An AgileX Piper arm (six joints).
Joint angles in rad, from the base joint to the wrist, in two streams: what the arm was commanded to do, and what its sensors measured. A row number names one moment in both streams.
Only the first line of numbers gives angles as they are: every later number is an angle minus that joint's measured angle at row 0.
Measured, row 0:
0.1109 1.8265 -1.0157 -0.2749 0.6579 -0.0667
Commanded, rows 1 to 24:
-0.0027 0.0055 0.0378 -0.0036 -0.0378 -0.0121
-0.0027 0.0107 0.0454 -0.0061 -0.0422 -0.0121
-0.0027 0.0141 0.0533 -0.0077 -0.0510 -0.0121
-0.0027 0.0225 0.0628 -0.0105 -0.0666 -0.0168
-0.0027 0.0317 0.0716 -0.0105 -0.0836 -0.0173
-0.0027 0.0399 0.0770 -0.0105 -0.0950 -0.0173
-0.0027 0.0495 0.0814 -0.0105 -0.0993 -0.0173
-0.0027 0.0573 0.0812 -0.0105 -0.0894 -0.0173
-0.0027 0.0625 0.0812 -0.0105 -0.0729 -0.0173
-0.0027 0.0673 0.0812 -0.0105 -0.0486 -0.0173
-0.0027 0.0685 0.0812 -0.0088 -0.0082 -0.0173
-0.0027 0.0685 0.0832 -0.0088 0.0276 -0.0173
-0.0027 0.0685 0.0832 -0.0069 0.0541 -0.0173
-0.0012 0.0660 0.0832 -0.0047 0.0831 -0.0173
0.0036 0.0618 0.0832 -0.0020 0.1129 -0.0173
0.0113 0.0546 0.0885 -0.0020 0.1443 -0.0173
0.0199 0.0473 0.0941 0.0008 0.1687 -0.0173
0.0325 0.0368 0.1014 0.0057 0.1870 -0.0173
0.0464 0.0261 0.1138 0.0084 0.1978 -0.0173
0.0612 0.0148 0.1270 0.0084 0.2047 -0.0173
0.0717 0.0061 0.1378 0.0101 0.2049 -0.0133
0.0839 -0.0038 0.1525 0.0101 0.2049 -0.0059
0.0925 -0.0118 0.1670 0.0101 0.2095 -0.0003
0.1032 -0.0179 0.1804 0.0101 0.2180 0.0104
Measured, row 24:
0.0666 -0.0082 0.1121 -0.0248 0.1352 -0.0060
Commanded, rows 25 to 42:
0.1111 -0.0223 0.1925 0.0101 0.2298 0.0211
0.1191 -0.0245 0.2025 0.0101 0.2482 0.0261
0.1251 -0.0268 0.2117 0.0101 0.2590 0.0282
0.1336 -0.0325 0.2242 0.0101 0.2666 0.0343
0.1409 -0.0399 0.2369 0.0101 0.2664 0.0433
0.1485 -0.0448 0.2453 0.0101 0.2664 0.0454
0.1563 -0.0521 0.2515 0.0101 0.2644 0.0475
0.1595 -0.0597 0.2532 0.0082 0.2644 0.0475
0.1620 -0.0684 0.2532 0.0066 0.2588 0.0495
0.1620 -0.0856 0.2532 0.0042 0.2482 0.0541
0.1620 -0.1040 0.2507 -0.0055 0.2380 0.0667
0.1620 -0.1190 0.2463 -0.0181 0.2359 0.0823
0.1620 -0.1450 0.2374 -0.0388 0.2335 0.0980
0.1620 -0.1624 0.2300 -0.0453 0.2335 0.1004
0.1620 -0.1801 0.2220 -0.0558 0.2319 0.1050
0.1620 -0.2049 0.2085 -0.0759 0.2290 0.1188
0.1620 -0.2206 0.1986 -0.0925 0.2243 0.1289
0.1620 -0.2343 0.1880 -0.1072 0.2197 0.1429
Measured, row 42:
0.1611 -0.1666 0.2254 -0.0466 0.2346 0.0973
